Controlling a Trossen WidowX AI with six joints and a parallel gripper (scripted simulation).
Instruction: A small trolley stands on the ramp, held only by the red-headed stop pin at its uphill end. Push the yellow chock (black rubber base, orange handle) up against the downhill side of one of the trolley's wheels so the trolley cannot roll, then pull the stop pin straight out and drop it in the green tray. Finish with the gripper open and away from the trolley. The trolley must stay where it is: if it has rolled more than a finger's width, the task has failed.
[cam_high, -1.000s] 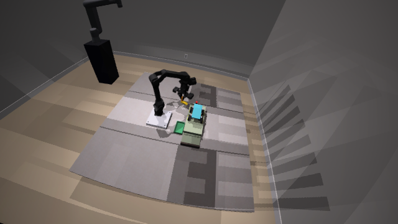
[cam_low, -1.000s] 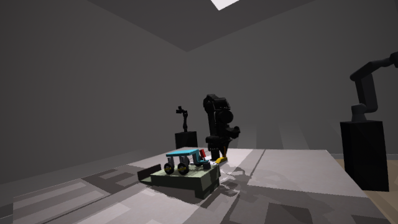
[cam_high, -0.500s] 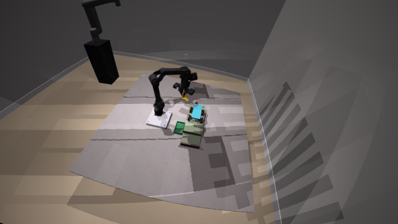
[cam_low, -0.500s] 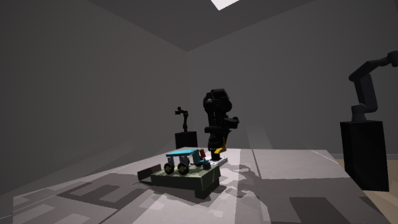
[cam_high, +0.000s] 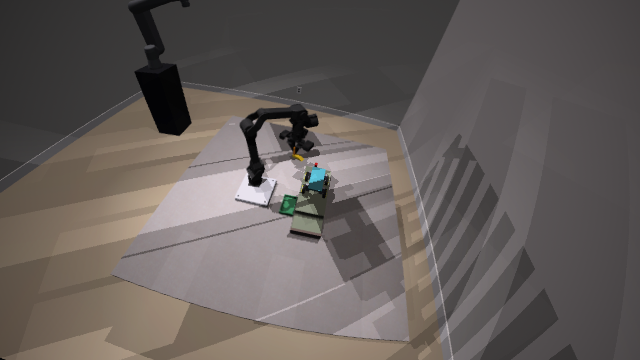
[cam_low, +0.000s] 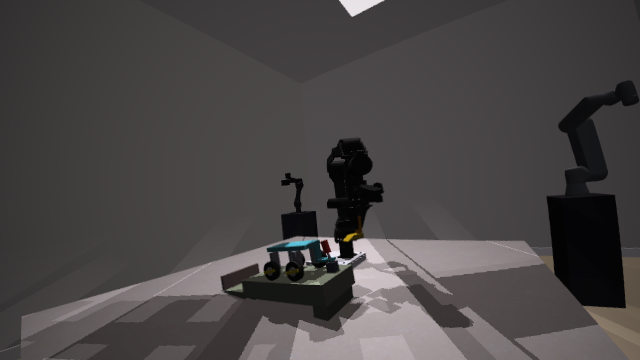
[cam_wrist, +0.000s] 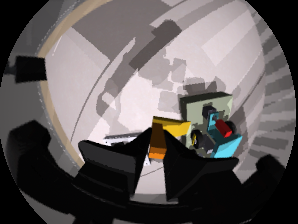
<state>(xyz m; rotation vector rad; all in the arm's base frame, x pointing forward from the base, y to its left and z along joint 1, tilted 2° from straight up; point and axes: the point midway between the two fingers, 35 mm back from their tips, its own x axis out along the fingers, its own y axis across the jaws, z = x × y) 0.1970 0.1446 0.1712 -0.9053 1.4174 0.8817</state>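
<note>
Now: the yellow chock 20 mm ahead of my gripper tip, 10 mm to the right of it and 10 mm below it. Also, from my gripper tip: pale green ramp: 140 mm ahead, 150 mm to the right, 130 mm below; trolley: 140 mm ahead, 140 mm to the right, 60 mm below; red-headed stop pin: 130 mm ahead, 40 mm to the right, 50 mm below.
</note>
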